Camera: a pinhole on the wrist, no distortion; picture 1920 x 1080 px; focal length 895.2 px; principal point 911.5 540.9 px. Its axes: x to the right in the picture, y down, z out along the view. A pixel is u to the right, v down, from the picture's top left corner.
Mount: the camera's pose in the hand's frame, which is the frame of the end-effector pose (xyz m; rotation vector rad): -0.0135 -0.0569 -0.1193 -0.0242 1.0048 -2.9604
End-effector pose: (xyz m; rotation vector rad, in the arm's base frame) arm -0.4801 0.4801 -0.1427 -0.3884 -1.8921 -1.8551
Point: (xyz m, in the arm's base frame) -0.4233 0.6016 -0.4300
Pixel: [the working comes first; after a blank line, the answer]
In the camera's frame: 0.1997 -0.0172 0.2724

1567.8 484.4
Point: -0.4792 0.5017 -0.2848
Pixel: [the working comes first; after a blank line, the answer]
In the camera's frame: 0.0643 -0.0341 0.1477

1301.1 334.3
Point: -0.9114 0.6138 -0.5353
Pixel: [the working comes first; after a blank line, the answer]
In the camera's frame: -0.1554 0.2091 0.5410

654.3 886.9
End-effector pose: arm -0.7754 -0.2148 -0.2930 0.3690 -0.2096 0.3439
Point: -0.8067 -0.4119 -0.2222
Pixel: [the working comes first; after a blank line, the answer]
In the camera's frame: 0.0580 -0.0964 0.2585

1112.4 207.2
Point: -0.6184 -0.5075 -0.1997
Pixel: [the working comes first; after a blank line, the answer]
In the camera's frame: -0.0904 0.0011 0.3749

695.5 543.6
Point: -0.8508 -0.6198 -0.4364
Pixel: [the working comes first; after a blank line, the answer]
In the camera's frame: 0.2182 0.1539 0.3111

1539.3 983.8
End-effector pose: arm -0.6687 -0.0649 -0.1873 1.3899 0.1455 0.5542
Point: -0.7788 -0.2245 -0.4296
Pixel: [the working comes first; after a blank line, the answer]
In the camera's frame: 0.2119 0.0188 0.2243

1757.4 615.9
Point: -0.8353 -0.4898 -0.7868
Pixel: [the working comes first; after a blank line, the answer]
In the camera's frame: 0.4676 0.2034 0.5432

1682.0 876.1
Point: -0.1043 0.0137 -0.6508
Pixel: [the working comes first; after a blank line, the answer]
In the camera's frame: -0.4219 0.3152 0.4908

outside the picture
